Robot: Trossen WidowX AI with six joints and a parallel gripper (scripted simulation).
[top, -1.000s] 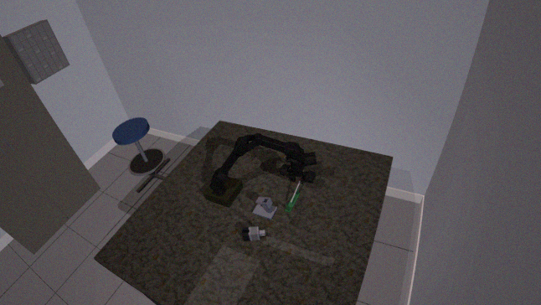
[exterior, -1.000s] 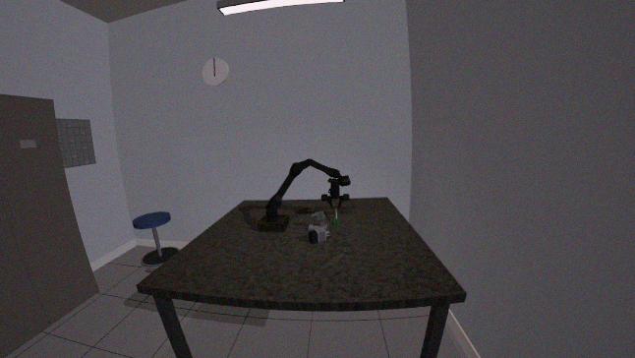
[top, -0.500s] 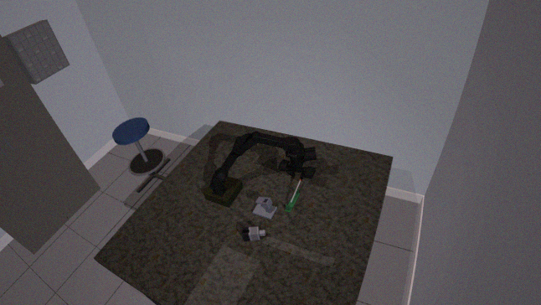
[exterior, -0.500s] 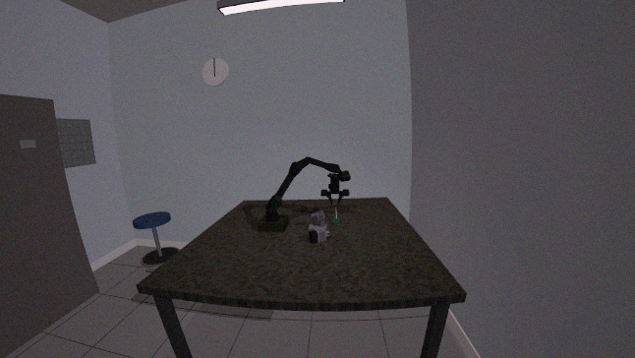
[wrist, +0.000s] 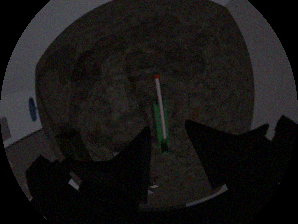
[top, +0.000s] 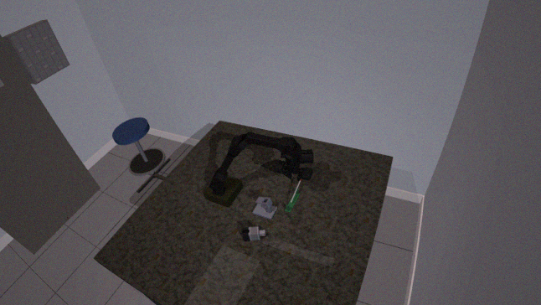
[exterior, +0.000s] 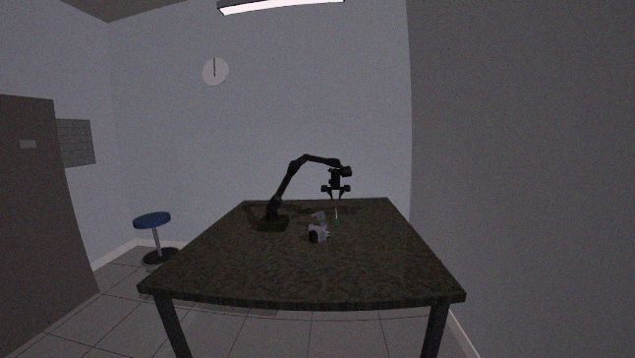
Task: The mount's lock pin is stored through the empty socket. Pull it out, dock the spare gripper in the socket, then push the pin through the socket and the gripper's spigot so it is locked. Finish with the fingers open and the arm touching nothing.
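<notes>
Now: the green bracket 100 mm below my gripper tip and 50 mm to the right of it. Also, from my gripper tip: grey mount 150 mm to the right, 120 mm behind, 80 mm below; spare gripper 310 mm to the right, 110 mm behind, 100 mm below.
</notes>
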